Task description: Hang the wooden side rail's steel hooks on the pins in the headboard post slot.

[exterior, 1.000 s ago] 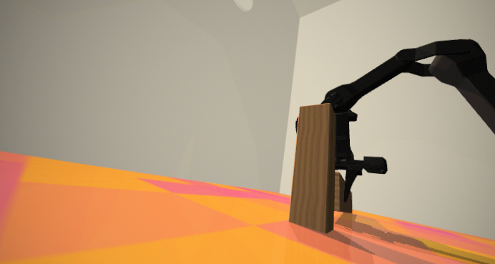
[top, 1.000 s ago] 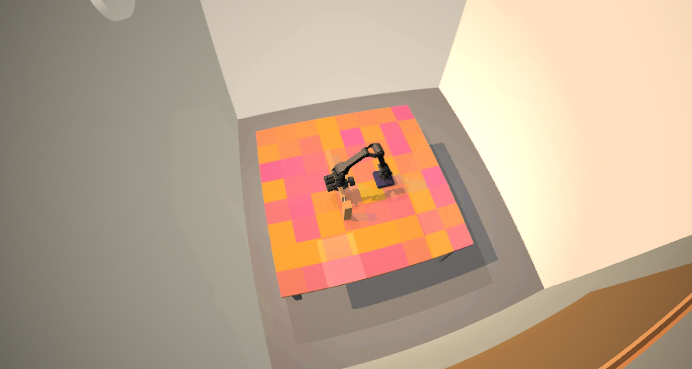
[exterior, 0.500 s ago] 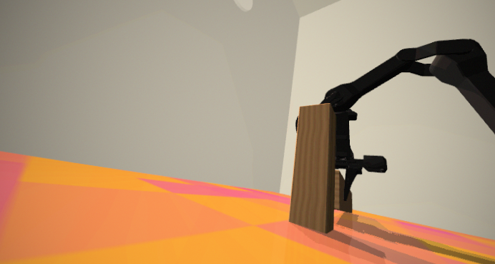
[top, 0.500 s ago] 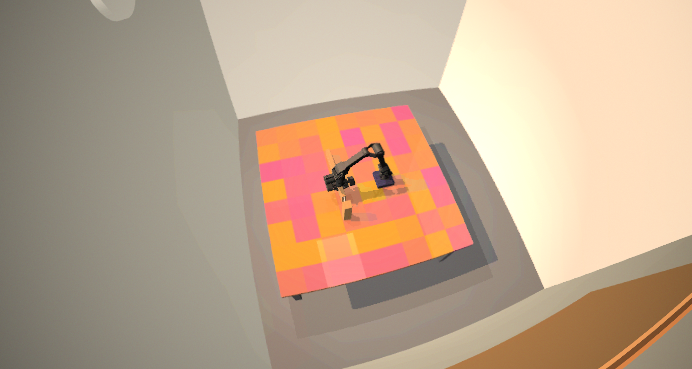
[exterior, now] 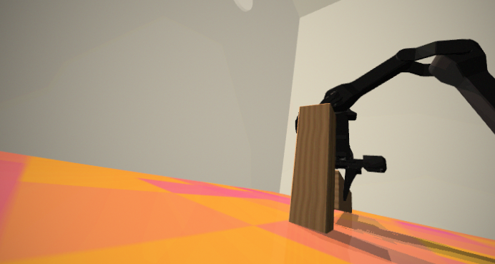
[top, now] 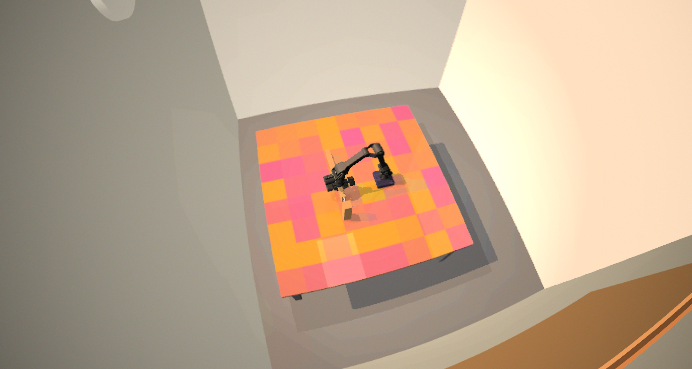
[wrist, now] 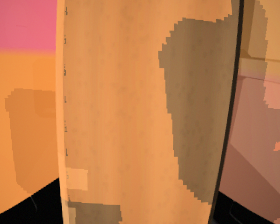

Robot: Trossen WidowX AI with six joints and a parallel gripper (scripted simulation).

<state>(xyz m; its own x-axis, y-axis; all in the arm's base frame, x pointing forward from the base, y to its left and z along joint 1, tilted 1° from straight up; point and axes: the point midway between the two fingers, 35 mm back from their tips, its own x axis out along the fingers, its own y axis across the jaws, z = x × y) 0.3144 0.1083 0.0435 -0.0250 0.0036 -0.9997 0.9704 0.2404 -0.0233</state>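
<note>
My gripper tip is now 30 mm past the wooden headboard post, 170 mm to the right of it and 40 mm below it.
</note>
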